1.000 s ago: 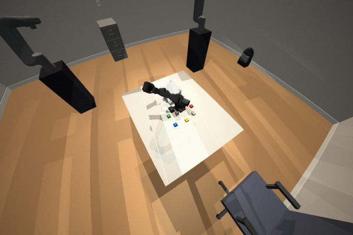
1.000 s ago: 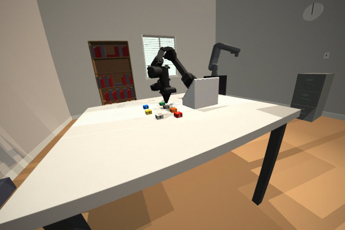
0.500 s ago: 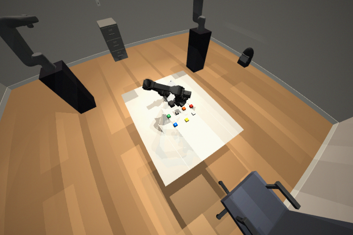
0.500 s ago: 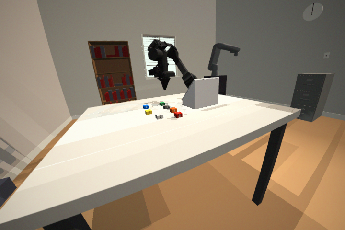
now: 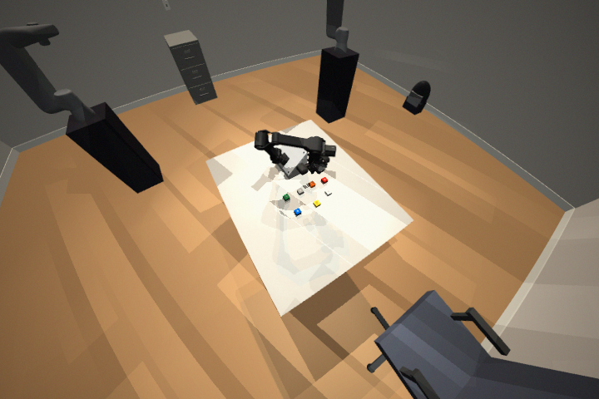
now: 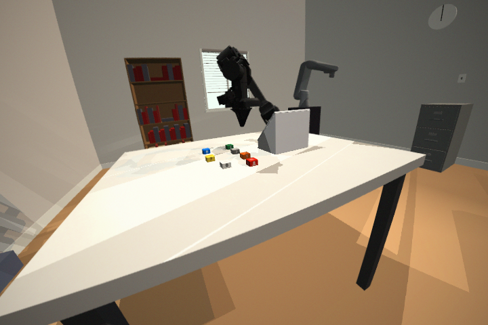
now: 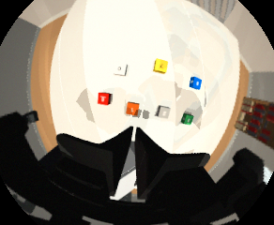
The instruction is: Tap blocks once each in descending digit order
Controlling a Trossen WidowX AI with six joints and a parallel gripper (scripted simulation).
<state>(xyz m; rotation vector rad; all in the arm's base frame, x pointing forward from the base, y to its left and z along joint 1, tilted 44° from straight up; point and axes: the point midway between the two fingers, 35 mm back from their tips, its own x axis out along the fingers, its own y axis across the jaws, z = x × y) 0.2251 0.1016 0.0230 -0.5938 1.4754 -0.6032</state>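
My gripper tip is now 1 cm to the right of the orange block and 11 cm above it. The rest, counted from my gripper tip: white block 10 cm ahead, 6 cm to the left, 11 cm below; then red block 2 cm ahead, 10 cm to the left, 11 cm below; then grey block 8 cm to the right, 11 cm below.
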